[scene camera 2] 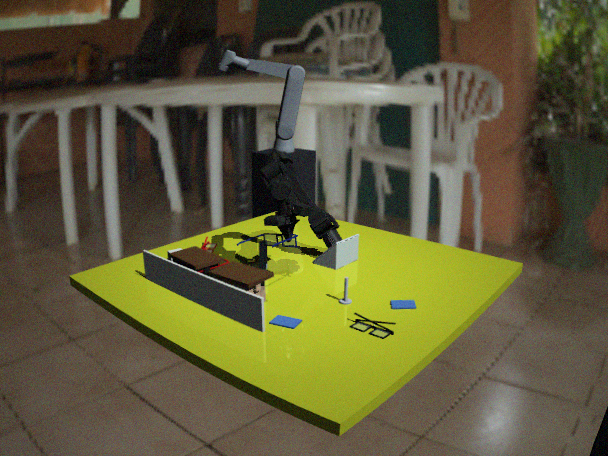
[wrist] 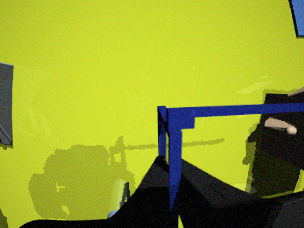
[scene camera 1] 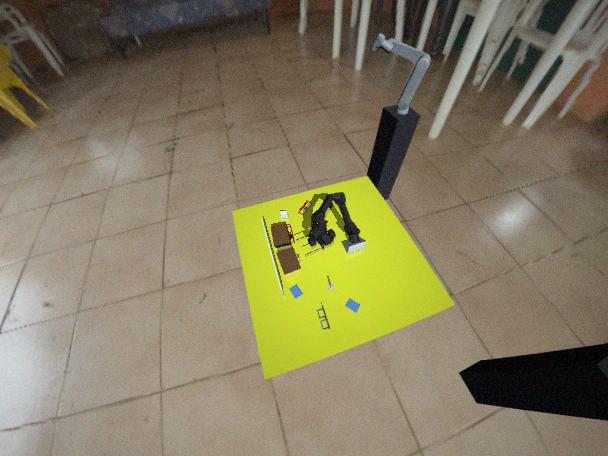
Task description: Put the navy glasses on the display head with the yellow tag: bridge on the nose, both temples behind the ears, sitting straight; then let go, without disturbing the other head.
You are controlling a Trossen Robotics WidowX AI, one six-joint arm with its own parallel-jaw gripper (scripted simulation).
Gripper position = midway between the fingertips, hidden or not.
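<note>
My gripper [scene camera 2: 289, 241] is visible, and the same gripper [wrist: 165, 162] can be seen by the wrist camera.
</note>
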